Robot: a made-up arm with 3 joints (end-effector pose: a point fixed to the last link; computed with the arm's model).
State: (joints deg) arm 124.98 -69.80 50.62
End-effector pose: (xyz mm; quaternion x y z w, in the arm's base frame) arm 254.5 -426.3 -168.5 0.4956 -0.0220 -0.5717 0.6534
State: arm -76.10 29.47 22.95
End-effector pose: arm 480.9 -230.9 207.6 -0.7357 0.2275 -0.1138 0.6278
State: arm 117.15 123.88 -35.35
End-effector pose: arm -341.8 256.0 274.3 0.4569 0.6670 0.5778 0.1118
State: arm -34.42 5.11 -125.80
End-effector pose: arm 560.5 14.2 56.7 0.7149 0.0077 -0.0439 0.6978
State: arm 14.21 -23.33 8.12
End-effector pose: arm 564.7 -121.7 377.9 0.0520 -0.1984 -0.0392 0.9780
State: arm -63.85 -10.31 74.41
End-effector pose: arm 565.2 152.2 290.3 -0.9306 -0.0895 -0.0083 0.3548
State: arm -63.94 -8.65 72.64
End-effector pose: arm 568.1 136.9 285.4 -0.9264 -0.0752 -0.0057 0.3689
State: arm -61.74 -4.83 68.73
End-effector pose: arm 572.8 98.0 277.8 -0.9072 -0.0421 -0.0026 0.4185
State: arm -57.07 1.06 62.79
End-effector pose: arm 574.8 37.6 260.5 -0.8654 0.0092 0.0005 0.5010
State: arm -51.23 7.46 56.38
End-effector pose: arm 569.4 -24.3 230.1 -0.8053 0.0650 0.0029 0.5893
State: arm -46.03 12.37 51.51
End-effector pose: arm 559.8 -66.4 197.7 -0.7477 0.1076 0.0052 0.6552
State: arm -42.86 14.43 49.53
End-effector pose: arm 554.4 -81.9 180.6 -0.7160 0.1254 0.0073 0.6867
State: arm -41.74 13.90 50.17
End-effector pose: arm 555.9 -77.6 182.6 -0.7135 0.1207 0.0089 0.6901
